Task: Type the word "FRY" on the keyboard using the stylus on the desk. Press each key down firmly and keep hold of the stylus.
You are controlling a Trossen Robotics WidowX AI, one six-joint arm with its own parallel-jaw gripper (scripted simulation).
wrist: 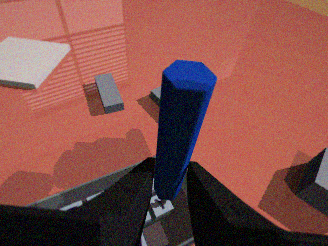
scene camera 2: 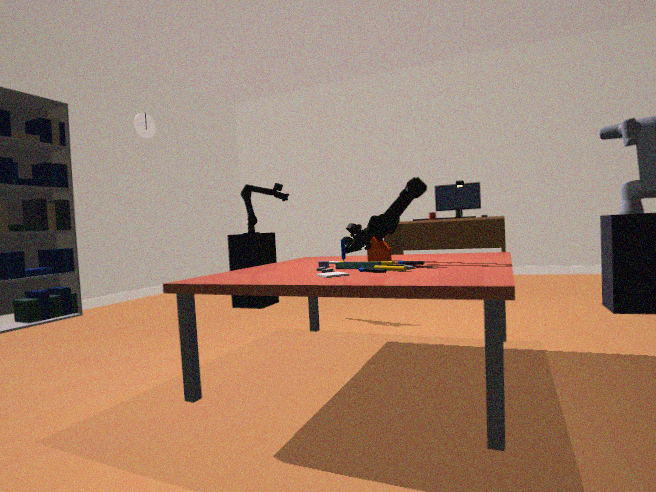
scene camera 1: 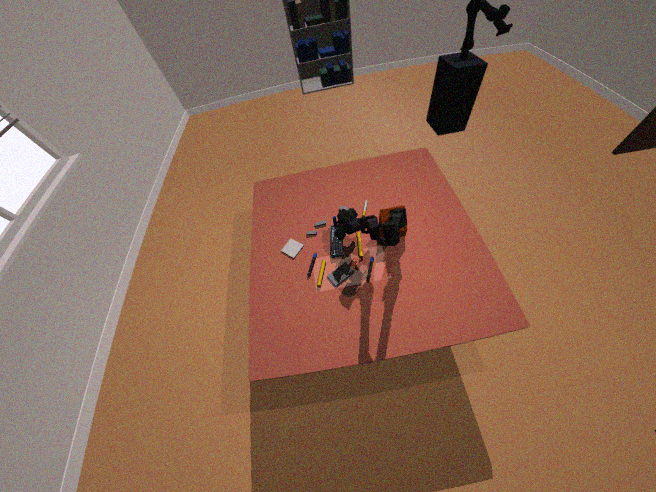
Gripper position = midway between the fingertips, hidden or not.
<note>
I see my gripper (wrist: 171,166) and a blue stylus (wrist: 187,86).
</note>
